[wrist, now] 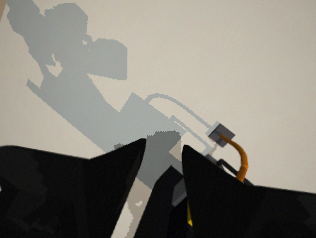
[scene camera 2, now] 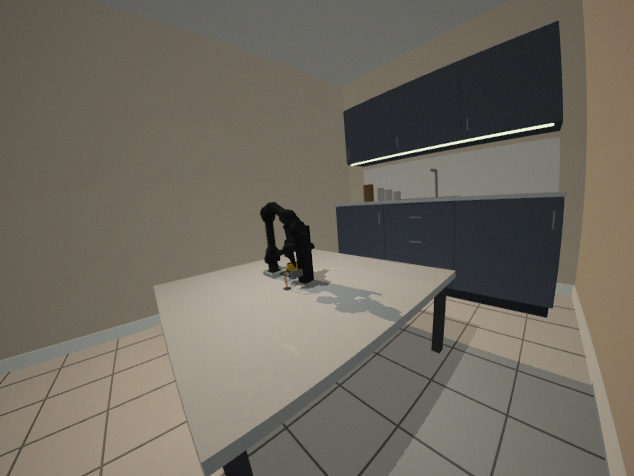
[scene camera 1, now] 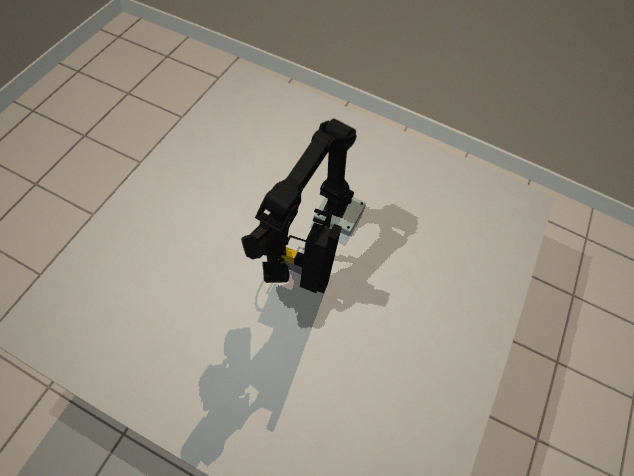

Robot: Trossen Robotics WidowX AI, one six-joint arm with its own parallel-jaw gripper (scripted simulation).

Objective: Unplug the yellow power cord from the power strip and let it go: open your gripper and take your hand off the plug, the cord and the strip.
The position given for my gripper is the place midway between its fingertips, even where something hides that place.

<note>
In view: my gripper [scene camera 1: 270,270].
My gripper is seen too in the wrist view [wrist: 164,146].
</note>
